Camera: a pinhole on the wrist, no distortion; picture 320 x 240 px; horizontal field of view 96.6 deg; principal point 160.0 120.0 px. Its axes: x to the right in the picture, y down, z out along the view. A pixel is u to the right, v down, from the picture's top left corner.
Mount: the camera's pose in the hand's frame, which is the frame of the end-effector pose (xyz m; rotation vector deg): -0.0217 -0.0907 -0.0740 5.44 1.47 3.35
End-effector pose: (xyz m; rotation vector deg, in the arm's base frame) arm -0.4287 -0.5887 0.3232 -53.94 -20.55 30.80
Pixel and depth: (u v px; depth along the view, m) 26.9 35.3 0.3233
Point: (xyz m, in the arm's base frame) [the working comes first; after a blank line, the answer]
In the camera's frame: -0.3019 -0.1921 0.3233

-0.7046 -0.7636 0.7101
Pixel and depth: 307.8 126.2 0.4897
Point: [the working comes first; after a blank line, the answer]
In the camera's frame: 0.5077 0.0213 0.4897

-0.2074 -0.0729 0.6441
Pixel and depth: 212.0 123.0 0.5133
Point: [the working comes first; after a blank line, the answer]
In the camera's frame: 0.1872 0.0108 0.5133

-0.4728 -0.2527 0.6681
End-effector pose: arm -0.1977 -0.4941 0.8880 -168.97 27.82 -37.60
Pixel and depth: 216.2 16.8 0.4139
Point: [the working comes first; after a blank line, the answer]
In the camera's frame: 0.1632 -0.2996 0.4139

0.1984 -0.1505 0.7407
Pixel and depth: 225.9 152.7 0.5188
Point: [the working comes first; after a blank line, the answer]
In the camera's frame: 0.2398 0.1190 0.5188

0.1886 -0.5556 0.5736
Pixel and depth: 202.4 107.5 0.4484
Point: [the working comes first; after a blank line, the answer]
In the camera's frame: 0.1334 -0.0393 0.4484

0.1134 -0.3758 0.6319
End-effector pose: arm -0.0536 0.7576 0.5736 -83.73 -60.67 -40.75
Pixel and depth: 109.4 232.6 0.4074
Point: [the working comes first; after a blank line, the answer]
In the camera's frame: -0.1446 0.3218 0.4074

-0.0092 1.0845 0.2773
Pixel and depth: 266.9 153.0 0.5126
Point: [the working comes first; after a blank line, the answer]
In the camera's frame: 0.3844 0.1187 0.5126

0.0418 1.2658 0.8220
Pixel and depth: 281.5 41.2 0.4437
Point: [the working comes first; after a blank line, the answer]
In the camera's frame: 0.3782 -0.2453 0.4437

-0.2598 1.1521 1.0045
